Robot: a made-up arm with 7 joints.
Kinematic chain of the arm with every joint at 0, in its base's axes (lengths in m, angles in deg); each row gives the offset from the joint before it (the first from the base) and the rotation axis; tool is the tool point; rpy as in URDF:
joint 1: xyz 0 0 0.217 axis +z
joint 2: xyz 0 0 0 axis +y
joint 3: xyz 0 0 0.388 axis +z
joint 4: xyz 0.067 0 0 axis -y
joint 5: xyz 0.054 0 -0.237 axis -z
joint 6: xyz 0 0 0 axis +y
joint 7: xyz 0.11 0 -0.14 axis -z
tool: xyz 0 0 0 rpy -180 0 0
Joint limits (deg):
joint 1: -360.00..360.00
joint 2: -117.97..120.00
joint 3: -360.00..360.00
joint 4: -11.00..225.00
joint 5: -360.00..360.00
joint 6: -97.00..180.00
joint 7: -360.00..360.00
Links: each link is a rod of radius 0.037 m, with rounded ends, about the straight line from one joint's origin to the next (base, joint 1, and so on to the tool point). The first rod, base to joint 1, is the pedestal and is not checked.
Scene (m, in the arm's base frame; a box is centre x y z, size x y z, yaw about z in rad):
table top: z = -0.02
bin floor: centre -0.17 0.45 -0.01 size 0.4 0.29 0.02 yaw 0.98
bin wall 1: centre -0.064 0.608 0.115 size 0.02 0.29 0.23 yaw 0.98
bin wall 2: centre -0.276 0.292 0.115 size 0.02 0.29 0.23 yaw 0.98
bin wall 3: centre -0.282 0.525 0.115 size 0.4 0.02 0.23 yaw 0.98
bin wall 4: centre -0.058 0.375 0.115 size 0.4 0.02 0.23 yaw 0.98
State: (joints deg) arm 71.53 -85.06 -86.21 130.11 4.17 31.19 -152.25
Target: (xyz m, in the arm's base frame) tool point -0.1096 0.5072 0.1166
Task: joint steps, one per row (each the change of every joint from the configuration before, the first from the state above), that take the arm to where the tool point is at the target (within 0.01 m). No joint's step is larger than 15 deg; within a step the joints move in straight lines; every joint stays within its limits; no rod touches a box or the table.
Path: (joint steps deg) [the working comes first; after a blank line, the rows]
Joints at the target: 118.66 42.68 -19.55 70.50 9.25 51.57 -152.25
Straight joint move there: touches bin wall 1.

1: 6.90 14.39 9.34 -8.04 0.71 3.16 0.00
2: 6.90 14.40 9.34 -8.03 0.71 3.16 0.00
3: 6.91 14.39 9.34 -8.04 0.71 3.16 0.00
4: 6.90 14.39 9.34 -8.04 0.70 3.16 0.00
5: 6.90 14.39 9.34 -8.03 0.71 3.16 0.00
6: 6.90 14.40 9.34 -8.04 0.71 3.16 0.00
7: 6.91 14.39 9.34 -8.04 0.71 3.16 0.00
8: -0.60 13.50 0.64 -1.67 0.06 -0.87 0.00
9: -0.59 13.49 0.64 -1.68 0.06 -0.87 0.00

